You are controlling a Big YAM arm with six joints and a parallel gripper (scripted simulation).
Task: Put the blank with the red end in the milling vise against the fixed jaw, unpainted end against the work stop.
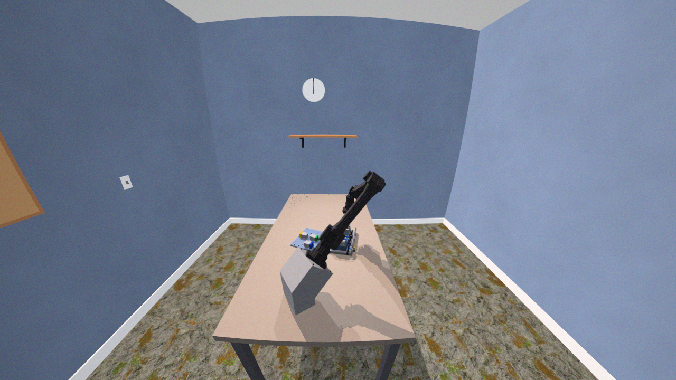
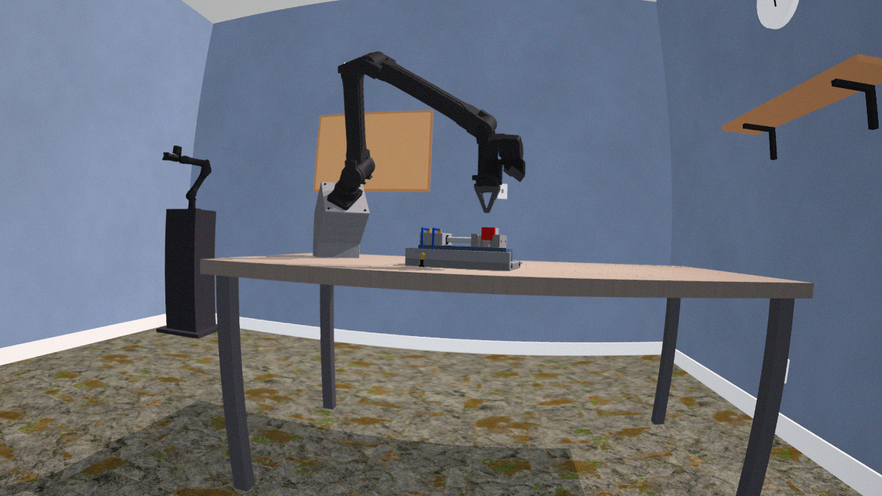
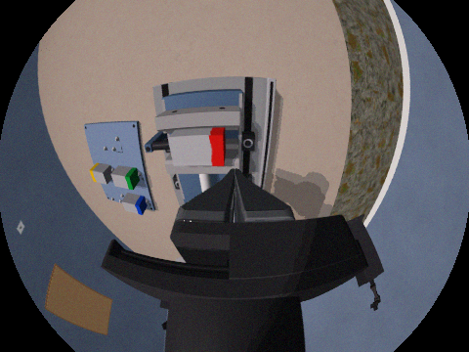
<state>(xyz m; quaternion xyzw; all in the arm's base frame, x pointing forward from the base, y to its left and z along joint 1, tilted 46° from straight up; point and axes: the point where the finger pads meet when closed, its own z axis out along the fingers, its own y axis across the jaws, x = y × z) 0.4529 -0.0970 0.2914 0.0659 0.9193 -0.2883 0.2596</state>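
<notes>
Now: hand 9 cm to the right of the work stop, 7 cm above it and 3 cm short of it. Also, from my hand: green-ended blank 28 cm to the left, 14 cm below, 2 cm behind; blue plate 32 cm to the left, 16 cm below; vise 12 cm below, 6 cm to the left, 5 cm behind.
</notes>
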